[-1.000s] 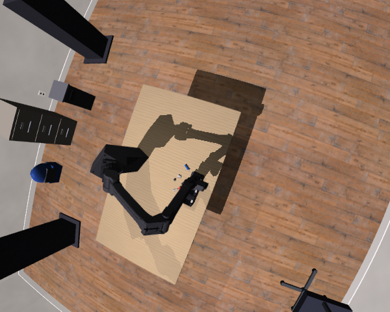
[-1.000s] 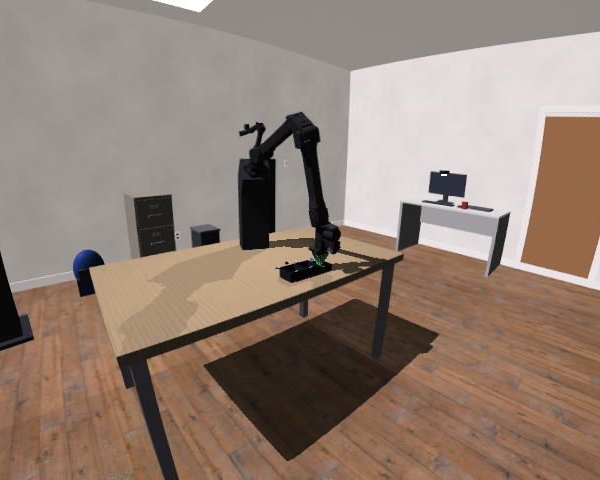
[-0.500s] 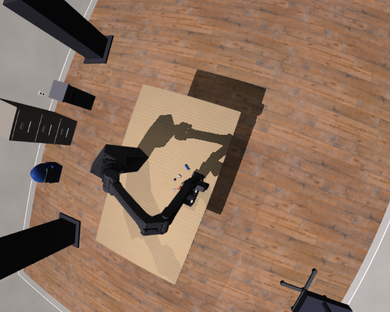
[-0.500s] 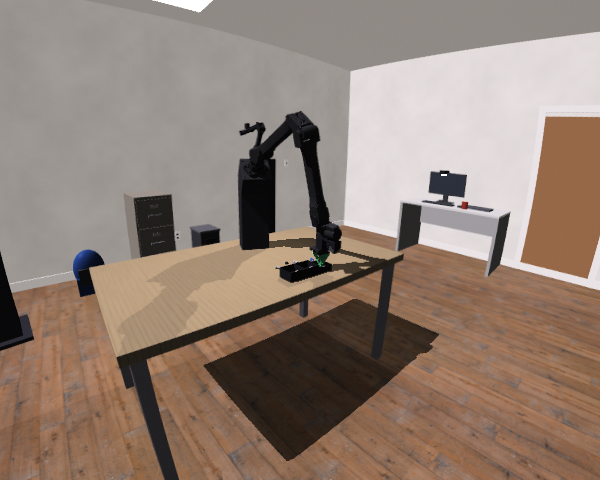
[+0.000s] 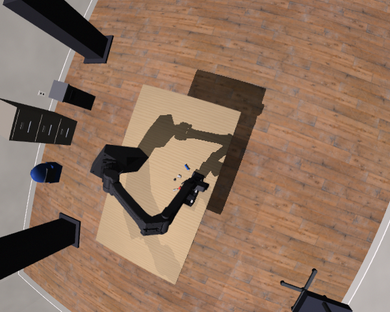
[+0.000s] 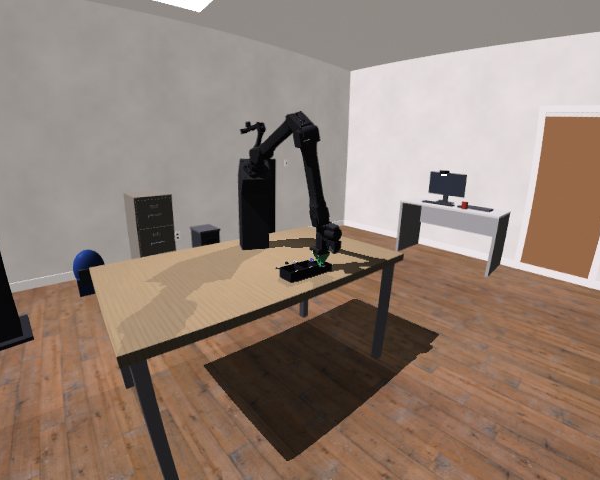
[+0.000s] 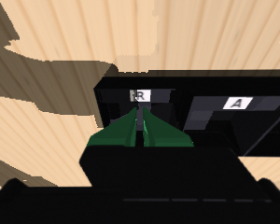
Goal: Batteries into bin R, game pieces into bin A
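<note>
Now: hand 13 cm past the red die, 10 cm to the left of it and 2 cm above it. The rest, counted from my hand: black bolt (10 cm behind, 5 cm to the right, 2 cm below); blue battery (10 cm behind, 7 cm to the left, 2 cm below); black divided bin (8 cm to the right, 2 cm behind).
</note>
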